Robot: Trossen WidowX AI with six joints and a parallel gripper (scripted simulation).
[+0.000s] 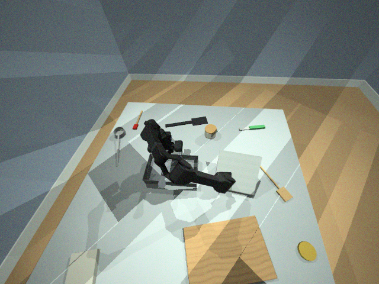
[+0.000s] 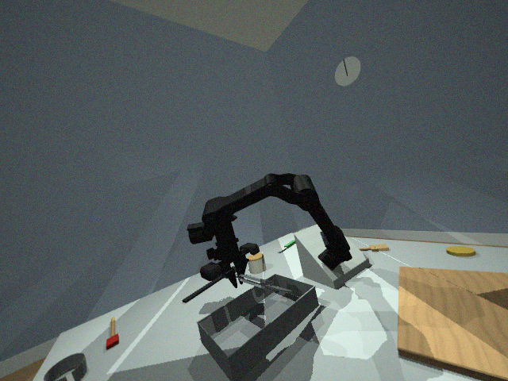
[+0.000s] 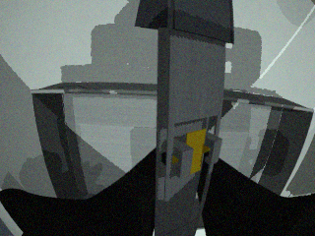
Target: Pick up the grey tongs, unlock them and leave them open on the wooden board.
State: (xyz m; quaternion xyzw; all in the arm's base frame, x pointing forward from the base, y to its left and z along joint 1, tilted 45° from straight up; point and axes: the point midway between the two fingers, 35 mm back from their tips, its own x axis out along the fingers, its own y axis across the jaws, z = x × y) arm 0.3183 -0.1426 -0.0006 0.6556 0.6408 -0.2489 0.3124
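Right now my gripper tip is 2 cm past the roasting tin, 6 cm to the right of it and 7 cm above it. The rest, counted from my gripper tip: black spatula (7 cm behind, 35 cm to the right, 10 cm below); yellow lock piece (2 cm to the right, 3 cm above); cork-topped cylinder (23 cm behind, 24 cm to the right, 7 cm below).
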